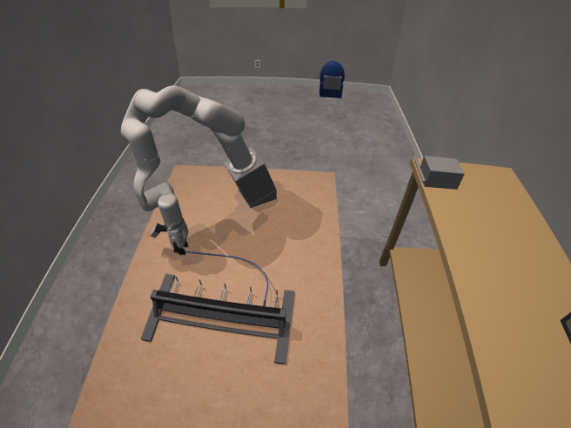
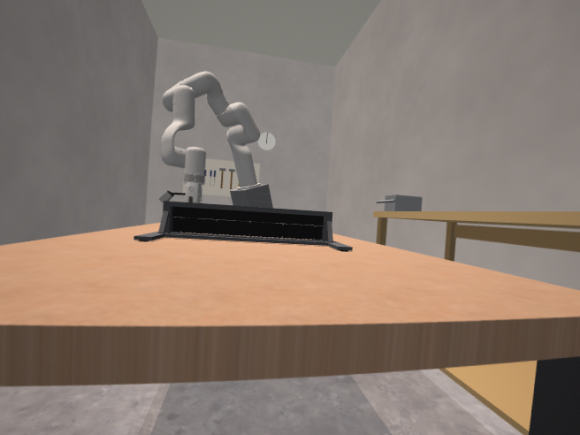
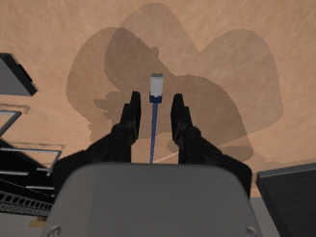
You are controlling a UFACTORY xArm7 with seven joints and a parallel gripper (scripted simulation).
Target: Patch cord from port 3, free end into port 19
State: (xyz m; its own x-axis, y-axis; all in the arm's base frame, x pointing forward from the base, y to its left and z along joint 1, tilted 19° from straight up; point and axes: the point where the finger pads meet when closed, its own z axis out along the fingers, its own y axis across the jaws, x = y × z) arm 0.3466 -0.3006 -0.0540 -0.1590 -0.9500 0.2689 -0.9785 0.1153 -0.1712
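My gripper is now 2 cm to the left of the cord end and 2 cm above it.
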